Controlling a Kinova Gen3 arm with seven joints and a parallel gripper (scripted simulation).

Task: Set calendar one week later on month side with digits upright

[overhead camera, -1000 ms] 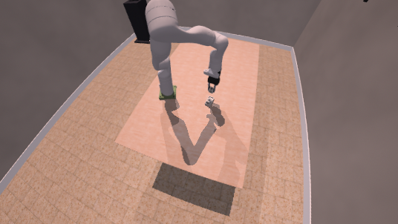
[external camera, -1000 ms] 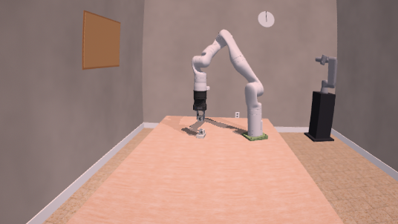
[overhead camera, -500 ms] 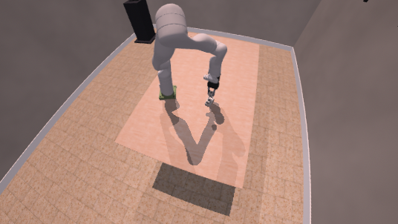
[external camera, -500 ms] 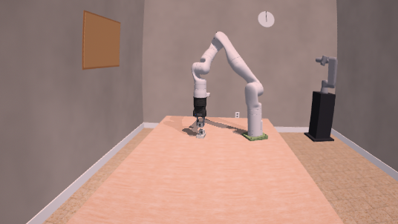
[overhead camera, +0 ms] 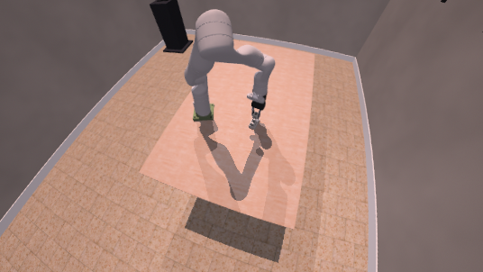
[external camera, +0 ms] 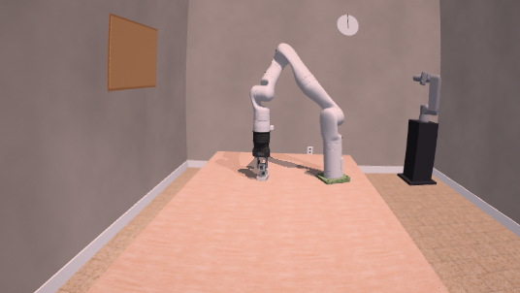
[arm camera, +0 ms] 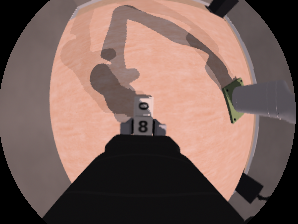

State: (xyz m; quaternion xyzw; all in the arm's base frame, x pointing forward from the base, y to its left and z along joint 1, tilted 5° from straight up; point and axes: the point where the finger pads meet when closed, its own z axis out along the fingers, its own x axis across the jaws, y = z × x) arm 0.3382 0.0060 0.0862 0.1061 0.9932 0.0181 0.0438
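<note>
Now: the tray 20 mm to the right of my hand and 60 mm below it.
</note>
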